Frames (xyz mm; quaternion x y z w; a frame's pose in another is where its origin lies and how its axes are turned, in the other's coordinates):
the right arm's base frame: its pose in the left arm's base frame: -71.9 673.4 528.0 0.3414 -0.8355 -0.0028 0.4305
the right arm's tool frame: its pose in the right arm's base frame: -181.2 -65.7 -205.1 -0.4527 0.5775 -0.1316 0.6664
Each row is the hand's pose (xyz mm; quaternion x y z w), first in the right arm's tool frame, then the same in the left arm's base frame.
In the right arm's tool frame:
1: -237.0 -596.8 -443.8 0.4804 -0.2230 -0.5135 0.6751
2: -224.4 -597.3 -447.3 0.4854 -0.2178 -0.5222 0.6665
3: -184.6 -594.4 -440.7 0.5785 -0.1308 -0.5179 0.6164
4: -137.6 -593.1 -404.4 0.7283 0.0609 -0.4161 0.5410
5: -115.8 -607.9 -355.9 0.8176 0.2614 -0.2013 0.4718
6: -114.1 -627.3 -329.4 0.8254 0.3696 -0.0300 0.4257
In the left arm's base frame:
1: 34.3 468.0 -189.2 0.6222 -0.4239 -0.5424 0.3728
2: 45.5 461.6 -187.1 0.6291 -0.4168 -0.5463 0.3634
3: 72.6 442.5 -164.0 0.7276 -0.3463 -0.4934 0.3276
4: 88.2 414.1 -114.2 0.8743 -0.2000 -0.3144 0.3109
5: 72.2 383.5 -71.1 0.9386 -0.0490 -0.0471 0.3381
6: 51.7 362.5 -56.2 0.9202 0.0364 0.1398 0.3638

